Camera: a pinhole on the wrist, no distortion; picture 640 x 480 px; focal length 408.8 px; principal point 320.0 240.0 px. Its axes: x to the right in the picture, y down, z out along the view. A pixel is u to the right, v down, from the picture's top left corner.
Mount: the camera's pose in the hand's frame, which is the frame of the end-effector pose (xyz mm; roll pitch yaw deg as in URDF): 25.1 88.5 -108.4 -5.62 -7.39 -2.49
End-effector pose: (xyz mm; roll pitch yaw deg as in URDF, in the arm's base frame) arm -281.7 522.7 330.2 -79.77 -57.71 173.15
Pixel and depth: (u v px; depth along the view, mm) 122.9 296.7 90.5
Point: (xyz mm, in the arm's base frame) -362.4 538.0 244.6
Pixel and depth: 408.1 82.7 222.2
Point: -319.8 398.7 363.3
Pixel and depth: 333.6 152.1 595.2
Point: -265.6 27.2 335.1
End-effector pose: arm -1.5 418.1 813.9 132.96 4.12 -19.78
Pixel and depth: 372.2 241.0 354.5
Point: -72.0 161.4 734.5
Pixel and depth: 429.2 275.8 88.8
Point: 20.7 348.9 899.9
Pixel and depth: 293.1 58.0 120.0
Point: -14.9 377.0 839.4
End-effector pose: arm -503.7 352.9 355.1 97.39 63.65 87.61
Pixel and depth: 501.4 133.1 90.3
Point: -502.4 442.1 340.9
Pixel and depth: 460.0 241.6 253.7
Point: -332.8 463.2 324.1
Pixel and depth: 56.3 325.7 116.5
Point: -489.0 439.1 467.7
